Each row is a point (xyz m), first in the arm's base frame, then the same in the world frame.
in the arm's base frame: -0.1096 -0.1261 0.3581
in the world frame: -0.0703 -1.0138 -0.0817
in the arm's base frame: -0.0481 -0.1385 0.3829
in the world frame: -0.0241 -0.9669 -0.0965
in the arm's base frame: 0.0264 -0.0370 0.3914
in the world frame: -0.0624 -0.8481 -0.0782
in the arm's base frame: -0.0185 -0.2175 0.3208
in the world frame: 0.0027 -0.9968 -0.1932
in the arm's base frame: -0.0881 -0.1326 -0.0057
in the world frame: -0.2848 -1.0564 -0.3733
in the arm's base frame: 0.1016 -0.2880 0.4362
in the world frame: 0.1668 -0.9208 -0.1915
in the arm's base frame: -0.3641 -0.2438 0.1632
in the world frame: -0.2017 -1.3170 -0.1678
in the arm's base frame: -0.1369 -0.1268 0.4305
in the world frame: -0.0345 -1.0252 -0.0141
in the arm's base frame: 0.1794 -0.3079 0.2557
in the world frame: 0.0961 -0.8967 -0.3744
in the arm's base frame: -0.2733 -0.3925 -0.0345
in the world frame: -0.1891 -1.3572 -0.4279
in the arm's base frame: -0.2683 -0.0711 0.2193
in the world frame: -0.2521 -1.1335 -0.0907
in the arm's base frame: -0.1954 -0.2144 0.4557
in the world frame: 0.0210 -1.1180 -0.0075
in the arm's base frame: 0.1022 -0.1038 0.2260
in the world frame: -0.0918 -0.8496 -0.2698
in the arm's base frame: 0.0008 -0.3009 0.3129
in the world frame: 0.0626 -1.0291 -0.2457
